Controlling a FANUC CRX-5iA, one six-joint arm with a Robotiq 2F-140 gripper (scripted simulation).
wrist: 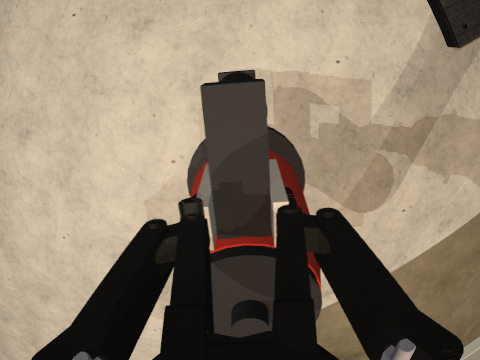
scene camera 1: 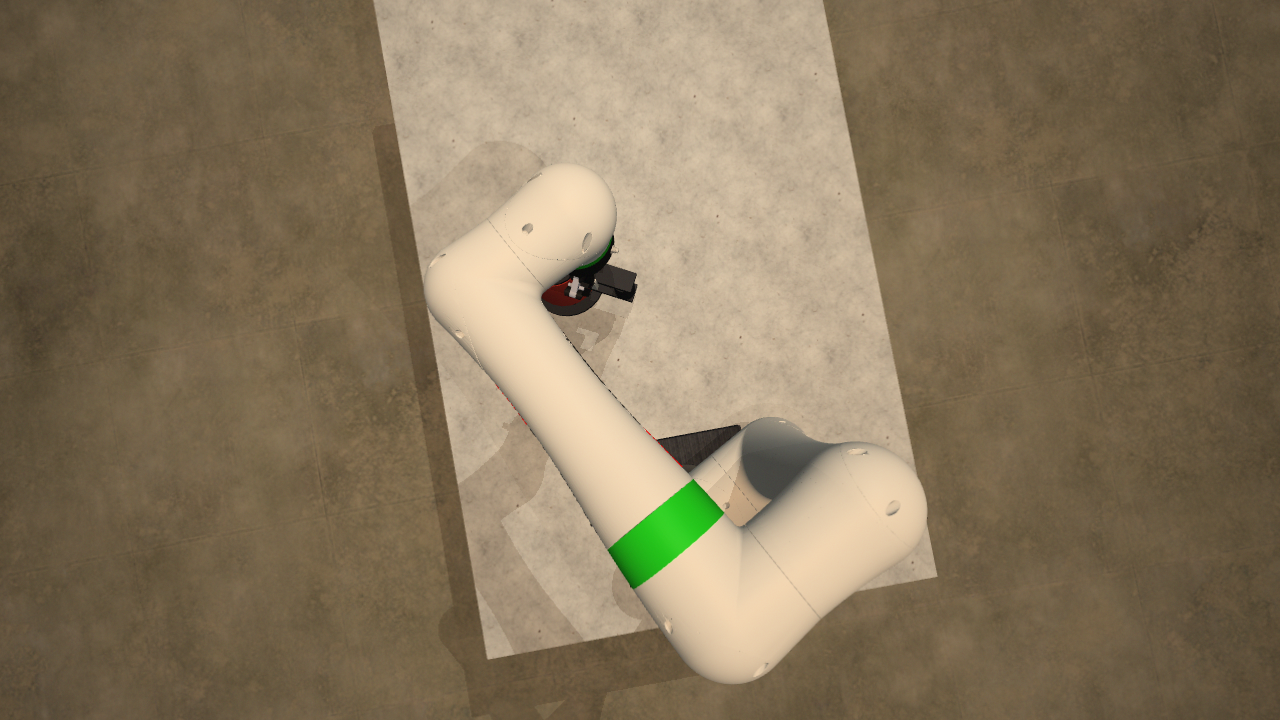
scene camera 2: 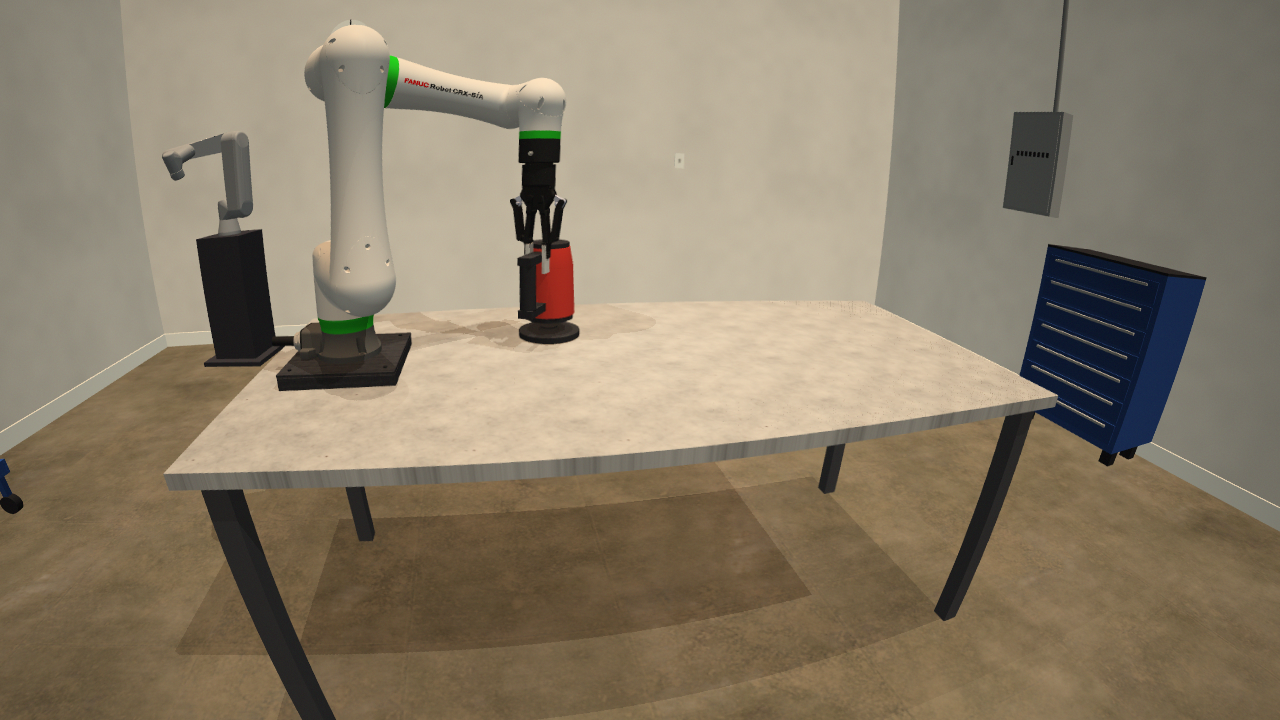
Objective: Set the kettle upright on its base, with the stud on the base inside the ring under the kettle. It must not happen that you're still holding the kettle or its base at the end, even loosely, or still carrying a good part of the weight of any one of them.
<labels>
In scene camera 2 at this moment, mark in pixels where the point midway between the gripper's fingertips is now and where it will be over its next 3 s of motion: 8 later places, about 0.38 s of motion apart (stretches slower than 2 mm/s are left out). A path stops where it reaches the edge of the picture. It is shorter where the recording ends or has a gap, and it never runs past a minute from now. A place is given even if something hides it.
My gripper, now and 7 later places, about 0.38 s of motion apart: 537, 272; 537, 276; 537, 281; 537, 282; 537, 283; 537, 283; 537, 284; 537, 284
</labels>
